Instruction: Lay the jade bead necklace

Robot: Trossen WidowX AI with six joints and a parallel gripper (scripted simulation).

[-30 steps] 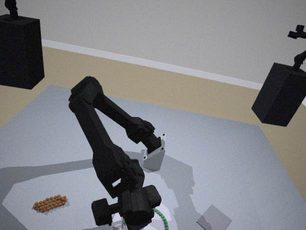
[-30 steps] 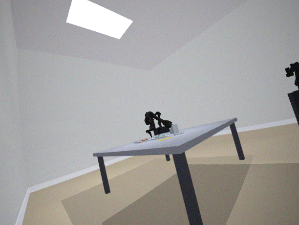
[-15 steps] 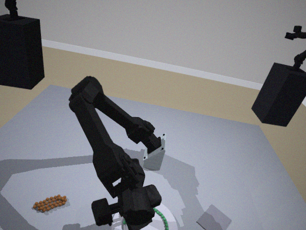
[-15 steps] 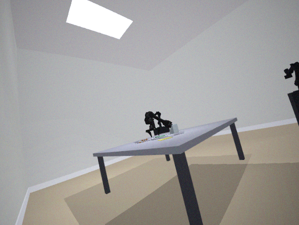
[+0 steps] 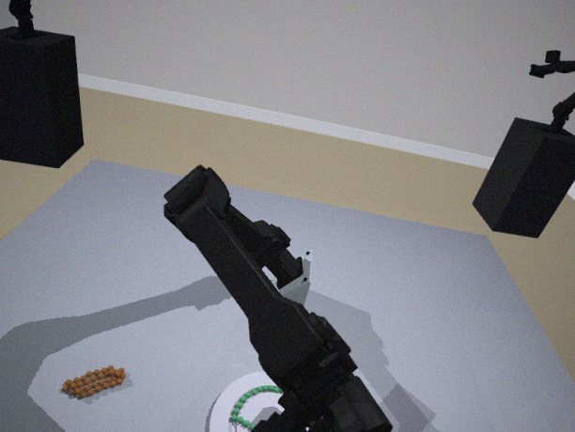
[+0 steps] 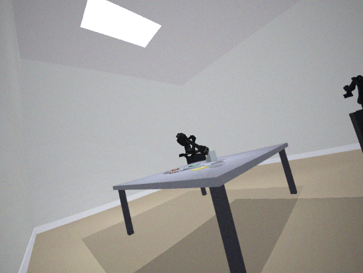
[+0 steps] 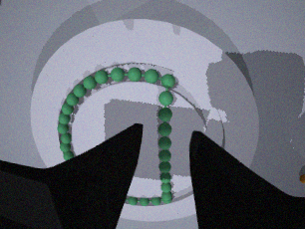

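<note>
The round bead board is 40 mm behind my gripper tip, 20 mm to the right of it and 40 mm below it. From my gripper tip the other things lie so: yellow strip (160 mm ahead, 200 mm to the left, 50 mm below); then flat grey square (90 mm behind, 210 mm to the left, 50 mm below).
</note>
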